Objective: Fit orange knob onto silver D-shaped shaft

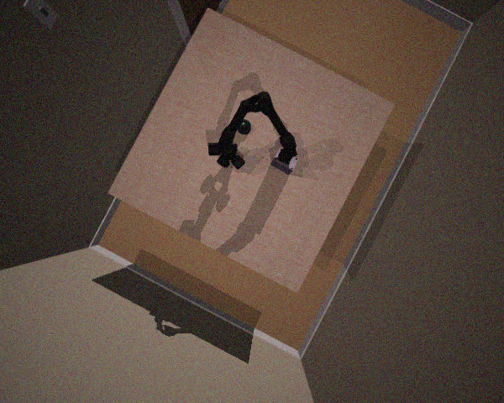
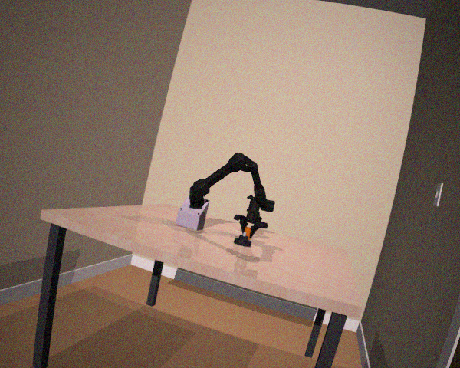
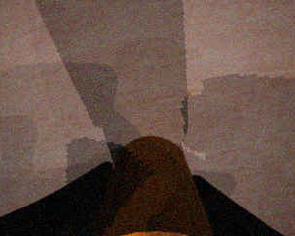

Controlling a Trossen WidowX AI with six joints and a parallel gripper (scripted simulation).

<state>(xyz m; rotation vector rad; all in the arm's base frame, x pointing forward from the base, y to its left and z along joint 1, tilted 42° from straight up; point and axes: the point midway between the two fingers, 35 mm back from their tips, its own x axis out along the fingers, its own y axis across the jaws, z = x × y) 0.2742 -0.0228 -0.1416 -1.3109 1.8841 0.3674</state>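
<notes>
The orange knob is 3 cm above my gripper tip. From my gripper tip the other things lie so: dark round pedestal 20 cm to the right, 2 cm above.
</notes>
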